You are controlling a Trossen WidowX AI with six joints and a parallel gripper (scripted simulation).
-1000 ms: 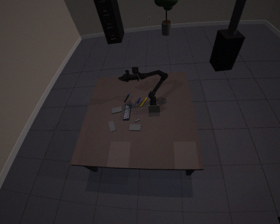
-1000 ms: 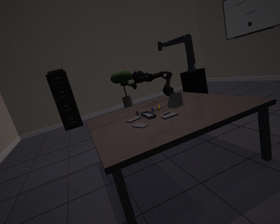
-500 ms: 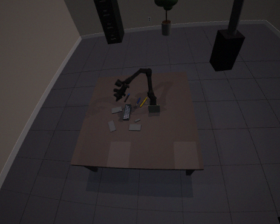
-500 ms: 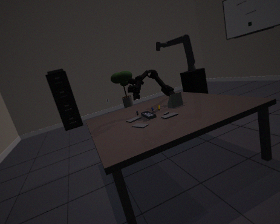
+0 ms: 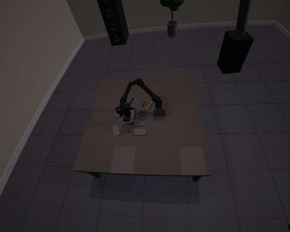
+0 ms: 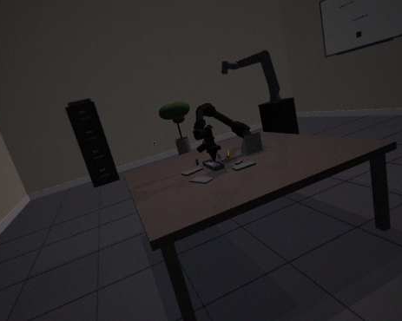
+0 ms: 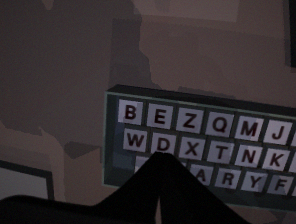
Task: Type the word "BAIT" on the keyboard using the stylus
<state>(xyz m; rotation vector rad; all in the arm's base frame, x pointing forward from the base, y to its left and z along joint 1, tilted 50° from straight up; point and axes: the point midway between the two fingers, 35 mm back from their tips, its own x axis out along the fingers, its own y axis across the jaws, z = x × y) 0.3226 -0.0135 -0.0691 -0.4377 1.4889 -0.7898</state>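
Right now the blue stylus is 19 cm to the right of my gripper tip, 15 cm behind it and 4 cm below it. The rest, counted from my gripper tip: yellow pen: 22 cm behind, 18 cm to the right, 4 cm below; eraser-like block: 13 cm behind, 6 cm to the left, 4 cm below.
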